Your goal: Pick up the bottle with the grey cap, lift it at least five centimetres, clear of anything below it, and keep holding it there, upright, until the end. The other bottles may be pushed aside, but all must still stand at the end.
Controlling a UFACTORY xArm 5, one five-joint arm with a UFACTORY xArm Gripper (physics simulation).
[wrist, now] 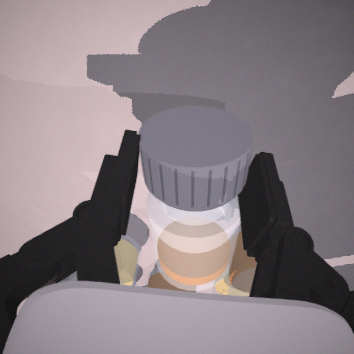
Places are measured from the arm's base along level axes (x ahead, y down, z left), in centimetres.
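Pixels of known places: gripper, fingertip midpoint: (193,161).
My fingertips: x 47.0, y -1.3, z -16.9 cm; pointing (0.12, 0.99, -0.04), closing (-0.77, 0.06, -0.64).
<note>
Ahead of a thing's pixels: the offset from my fingertips to its top centre. "*": to the spot under its first point. Level surfaces: height alone.
The bottle with the grey cap @(dx -2.9, dy -2.6, dz +2.3 cm) (195,250) is in the middle of the wrist view, clear with a tan and orange content. Its ribbed grey cap @(dx +0.2, dy -2.4, dz -0.2 cm) (196,137) is nearest to the camera, and the bottle looks upright. My gripper (193,161) has one black finger close against each side of the cap and appears shut on it. The lower part of the bottle runs down near the grey gripper housing. I cannot tell from this view whether its base touches the table.
Parts of other bottles show low in the view: one with yellowish content @(* dx -5.5, dy +1.3, dz +11.6 cm) (127,255) by the left finger, and one with brown content @(* dx -9.1, dy +0.0, dz +2.4 cm) (245,257) by the right finger. Their caps are hidden behind the gripper. Dark shadows lie on the pale table @(dy +3.1 cm) (45,130).
</note>
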